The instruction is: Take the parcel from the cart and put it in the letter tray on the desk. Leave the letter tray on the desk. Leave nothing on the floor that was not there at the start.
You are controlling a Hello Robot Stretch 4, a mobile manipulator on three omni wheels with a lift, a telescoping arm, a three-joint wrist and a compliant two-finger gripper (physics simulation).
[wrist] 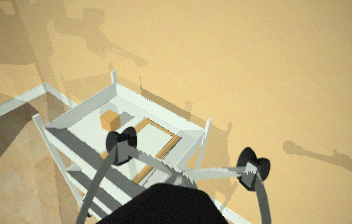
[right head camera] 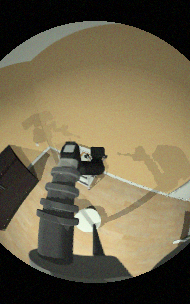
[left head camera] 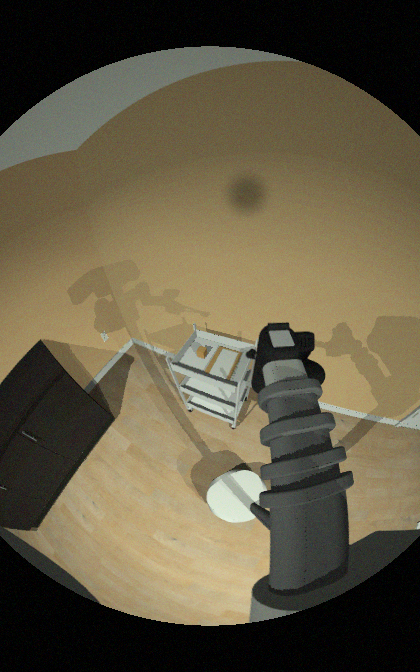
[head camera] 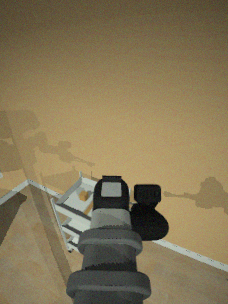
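Seen in the pictures: gripper, fingertip midpoint: (wrist: 186, 150) (head camera: 131, 199); robot's base at its link origin: (right head camera: 87, 219).
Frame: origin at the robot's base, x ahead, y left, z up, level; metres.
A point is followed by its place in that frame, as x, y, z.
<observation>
The parcel, a small orange-brown box (head camera: 84, 196) {0.846, 0.203, 0.685} (left head camera: 201, 351) (wrist: 110, 120) {0.850, 0.202, 0.690}, sits on the top shelf of the white three-tier cart (head camera: 72, 208) {0.774, 0.283, 0.634} (left head camera: 205, 375) (wrist: 150, 107) {0.975, 0.092, 0.668}, near its left back part. My gripper (wrist: 186, 150) {0.508, -0.083, 1.053} is open, its fingertips wide apart with nothing between them. In the wrist view its left fingertip overlaps the cart's top, to the lower right of the parcel, and its right fingertip appears beyond the cart's right side. The head views show the wrist and arm partly covering the cart and hiding most of the gripper. The desk and the letter tray do not show.
A wood-edged rectangular frame or tray (left head camera: 234, 366) (wrist: 159, 159) lies beside the parcel on the cart. A dark cabinet (left head camera: 55, 425) (right head camera: 15, 187) {0.202, 1.298, 0.428} stands at the left. A round white top (left head camera: 235, 497) (right head camera: 88, 220) {-0.010, -0.023, 0.187} is in front of the cart. The wall is close behind the cart.
</observation>
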